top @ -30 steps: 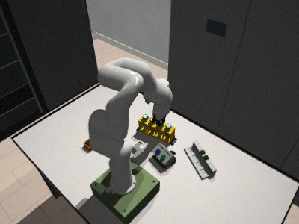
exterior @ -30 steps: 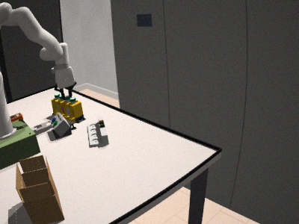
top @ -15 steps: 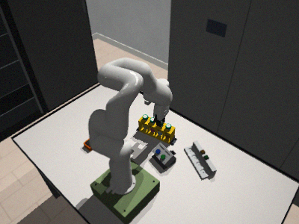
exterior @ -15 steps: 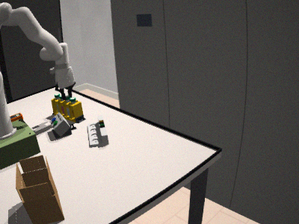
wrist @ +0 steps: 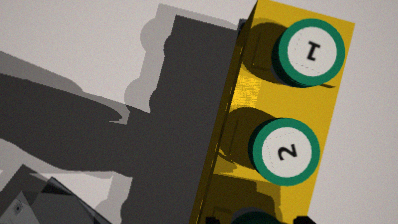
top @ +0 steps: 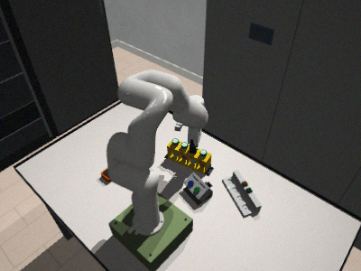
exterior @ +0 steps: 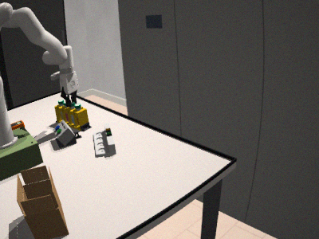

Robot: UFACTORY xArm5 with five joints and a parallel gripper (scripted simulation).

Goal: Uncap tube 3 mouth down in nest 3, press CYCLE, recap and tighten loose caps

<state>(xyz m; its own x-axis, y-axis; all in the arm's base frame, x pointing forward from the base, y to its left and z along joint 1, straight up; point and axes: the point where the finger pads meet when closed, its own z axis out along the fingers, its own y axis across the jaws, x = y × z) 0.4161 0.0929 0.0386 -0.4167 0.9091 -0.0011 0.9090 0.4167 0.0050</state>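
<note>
Right now my hand is 140 mm past the blue cycle key, 90 mm to the left of it and 60 mm above it. The rest, counted from my hand: orange object: 290 mm behind, 270 mm to the left, 110 mm below; then key housing: 130 mm behind, 120 mm to the right, 80 mm below; then green ready key: 150 mm behind, 140 mm to the right, 60 mm below.
</note>
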